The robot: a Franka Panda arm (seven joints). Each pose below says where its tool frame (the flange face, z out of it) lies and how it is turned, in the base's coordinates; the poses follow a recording.
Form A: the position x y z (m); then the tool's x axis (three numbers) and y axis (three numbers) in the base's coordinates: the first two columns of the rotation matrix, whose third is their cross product.
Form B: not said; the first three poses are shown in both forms.
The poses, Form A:
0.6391, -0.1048, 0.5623, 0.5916, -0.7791, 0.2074, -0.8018, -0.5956, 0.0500
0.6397, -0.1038, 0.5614, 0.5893, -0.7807, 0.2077, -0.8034, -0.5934, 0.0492
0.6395, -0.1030, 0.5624, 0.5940, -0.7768, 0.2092, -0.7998, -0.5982, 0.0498
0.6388, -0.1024, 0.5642, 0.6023, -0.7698, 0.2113, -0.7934, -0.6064, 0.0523
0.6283, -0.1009, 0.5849, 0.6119, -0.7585, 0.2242, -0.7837, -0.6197, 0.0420
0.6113, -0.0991, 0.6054, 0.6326, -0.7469, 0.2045, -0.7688, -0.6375, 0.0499
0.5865, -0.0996, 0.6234, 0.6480, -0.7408, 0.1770, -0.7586, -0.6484, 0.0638
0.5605, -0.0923, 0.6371, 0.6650, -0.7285, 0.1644, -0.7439, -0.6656, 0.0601
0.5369, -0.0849, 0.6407, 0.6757, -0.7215, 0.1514, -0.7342, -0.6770, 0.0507
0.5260, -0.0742, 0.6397, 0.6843, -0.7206, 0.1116, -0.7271, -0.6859, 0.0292
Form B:
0.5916, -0.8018, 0.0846, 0.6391; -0.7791, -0.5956, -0.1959, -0.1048; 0.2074, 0.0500, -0.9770, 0.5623; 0, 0, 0, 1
0.5893, -0.8034, 0.0848, 0.6397; -0.7807, -0.5934, -0.1959, -0.1038; 0.2077, 0.0492, -0.9769, 0.5614; 0, 0, 0, 1
0.5940, -0.7998, 0.0865, 0.6395; -0.7768, -0.5982, -0.1969, -0.1030; 0.2092, 0.0498, -0.9766, 0.5624; 0, 0, 0, 1
0.6023, -0.7934, 0.0879, 0.6388; -0.7698, -0.6064, -0.1991, -0.1024; 0.2113, 0.0523, -0.9760, 0.5642; 0, 0, 0, 1
0.6119, -0.7837, 0.1071, 0.6283; -0.7585, -0.6197, -0.2014, -0.1009; 0.2242, 0.0420, -0.9736, 0.5849; 0, 0, 0, 1
0.6326, -0.7688, 0.0931, 0.6113; -0.7469, -0.6375, -0.1888, -0.0991; 0.2045, 0.0499, -0.9775, 0.6054; 0, 0, 0, 1
0.6480, -0.7586, 0.0675, 0.5865; -0.7408, -0.6484, -0.1756, -0.0996; 0.1770, 0.0638, -0.9821, 0.6234; 0, 0, 0, 1
0.6650, -0.7439, 0.0656, 0.5605; -0.7285, -0.6656, -0.1623, -0.0923; 0.1644, 0.0601, -0.9846, 0.6371; 0, 0, 0, 1
0.6757, -0.7342, 0.0659, 0.5369; -0.7215, -0.6770, -0.1454, -0.0849; 0.1514, 0.0507, -0.9872, 0.6407; 0, 0, 0, 1
0.6843, -0.7271, 0.0555, 0.5260; -0.7206, -0.6859, -0.1011, -0.0742; 0.1116, 0.0292, -0.9933, 0.6397; 0, 0, 0, 1

